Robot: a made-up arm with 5 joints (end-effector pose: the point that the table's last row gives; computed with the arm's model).
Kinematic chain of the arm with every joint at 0, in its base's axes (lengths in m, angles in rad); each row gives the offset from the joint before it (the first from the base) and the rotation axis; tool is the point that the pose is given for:
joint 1: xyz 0 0 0.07 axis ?
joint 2: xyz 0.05 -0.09 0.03 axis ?
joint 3: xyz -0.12 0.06 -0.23 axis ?
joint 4: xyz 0.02 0.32 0 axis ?
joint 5: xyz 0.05 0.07 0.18 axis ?
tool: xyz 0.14 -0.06 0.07
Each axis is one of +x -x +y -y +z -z.
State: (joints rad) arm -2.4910 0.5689 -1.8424 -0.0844 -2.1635
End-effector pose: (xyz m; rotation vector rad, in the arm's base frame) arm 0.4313 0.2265 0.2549 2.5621 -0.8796 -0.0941
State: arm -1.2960 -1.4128 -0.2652 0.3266 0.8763
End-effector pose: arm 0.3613 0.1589 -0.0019 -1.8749 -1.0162 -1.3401
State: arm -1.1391 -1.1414 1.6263 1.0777 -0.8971
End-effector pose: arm 0.0435 -0.0964 0.2724 -1.0569 -2.5364 -1.4611
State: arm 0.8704 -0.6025 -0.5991 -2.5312 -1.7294
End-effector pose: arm -0.1600 0.1232 -0.4609 -0.0282 1.2050 -0.6437
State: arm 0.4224 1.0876 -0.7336 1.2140 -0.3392
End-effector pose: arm -0.1586 0.0563 0.4852 1.0175 0.1451 0.7082
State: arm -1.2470 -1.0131 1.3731 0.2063 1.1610
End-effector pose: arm -0.0358 -0.1907 0.4166 -0.4190 0.1187 -2.8788
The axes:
joint 1: +z
joint 2: +y
joint 3: -z
joint 4: -y
joint 5: -x

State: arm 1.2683 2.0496 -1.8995 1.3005 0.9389
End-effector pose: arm 0.4093 0.1642 0.4860 0.5599 1.0497 1.1707
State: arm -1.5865 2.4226 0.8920 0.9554 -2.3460
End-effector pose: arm 0.1669 0.1239 -0.0226 1.5502 -0.3745 -2.5277
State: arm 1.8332 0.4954 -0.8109 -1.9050 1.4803
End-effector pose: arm -0.2862 -0.5564 -0.1799 1.3793 0.1543 -1.2682
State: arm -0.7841 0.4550 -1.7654 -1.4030 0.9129
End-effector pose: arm -0.3074 0.5936 0.0217 -0.9426 0.7931 1.7133
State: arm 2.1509 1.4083 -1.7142 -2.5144 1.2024
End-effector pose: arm 0.3815 -0.4494 0.5553 0.4193 0.2013 -0.0736
